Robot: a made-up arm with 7 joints. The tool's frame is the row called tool.
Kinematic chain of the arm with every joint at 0, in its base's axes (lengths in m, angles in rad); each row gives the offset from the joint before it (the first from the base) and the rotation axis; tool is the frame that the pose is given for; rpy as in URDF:
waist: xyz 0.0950 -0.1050 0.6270 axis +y
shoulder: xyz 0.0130 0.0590 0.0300 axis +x
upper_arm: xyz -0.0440 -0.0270 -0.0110 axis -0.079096 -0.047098 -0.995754
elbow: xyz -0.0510 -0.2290 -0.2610 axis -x
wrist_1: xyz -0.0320 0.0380 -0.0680 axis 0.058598 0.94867 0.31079
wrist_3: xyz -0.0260 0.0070 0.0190 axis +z
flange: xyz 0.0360 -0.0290 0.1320 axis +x
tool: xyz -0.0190 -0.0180 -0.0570 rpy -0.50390 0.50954 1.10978
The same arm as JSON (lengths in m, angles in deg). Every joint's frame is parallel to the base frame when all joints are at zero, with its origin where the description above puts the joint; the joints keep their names.
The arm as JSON. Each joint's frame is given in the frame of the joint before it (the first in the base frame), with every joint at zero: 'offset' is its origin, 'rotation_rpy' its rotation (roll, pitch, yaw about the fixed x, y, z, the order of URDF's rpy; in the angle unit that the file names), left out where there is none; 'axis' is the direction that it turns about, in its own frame. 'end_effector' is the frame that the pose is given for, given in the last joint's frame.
{
  "length_unit": "m",
  "angle_unit": "deg",
  "chain": [
    {
      "id": "waist",
      "offset": [
        0.095,
        -0.105,
        0.627
      ],
      "axis": "+y"
    },
    {
      "id": "shoulder",
      "offset": [
        0.013,
        0.059,
        0.03
      ],
      "axis": "+x"
    },
    {
      "id": "upper_arm",
      "offset": [
        -0.044,
        -0.027,
        -0.011
      ],
      "axis": [
        -0.079096,
        -0.047098,
        -0.995754
      ]
    },
    {
      "id": "elbow",
      "offset": [
        -0.051,
        -0.229,
        -0.261
      ],
      "axis": "-x"
    },
    {
      "id": "wrist_1",
      "offset": [
        -0.032,
        0.038,
        -0.068
      ],
      "axis": [
        0.058598,
        0.94867,
        0.31079
      ]
    },
    {
      "id": "wrist_3",
      "offset": [
        -0.026,
        0.007,
        0.019
      ],
      "axis": "+z"
    },
    {
      "id": "flange",
      "offset": [
        0.036,
        -0.029,
        0.132
      ],
      "axis": "+x"
    }
  ],
  "end_effector": {
    "offset": [
      -0.019,
      -0.018,
      -0.057
    ],
    "rotation_rpy": [
      -28.87,
      29.19,
      63.59
    ]
  }
}

